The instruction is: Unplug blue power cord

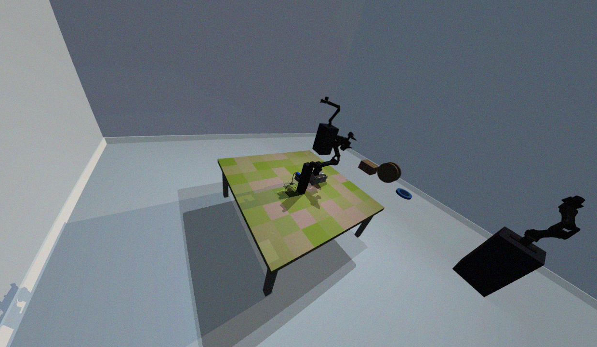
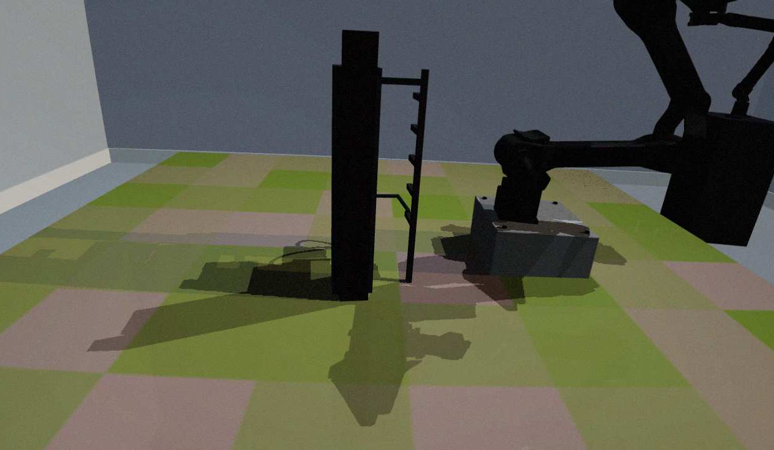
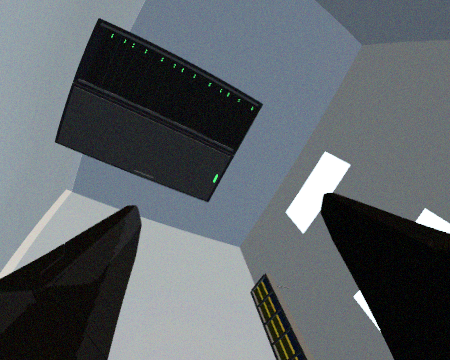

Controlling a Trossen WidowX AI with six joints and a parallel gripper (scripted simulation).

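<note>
Now: the blue plug 46 cm ahead of my gripper tip, 35 cm below it and 7 cm to the right of it.
</note>
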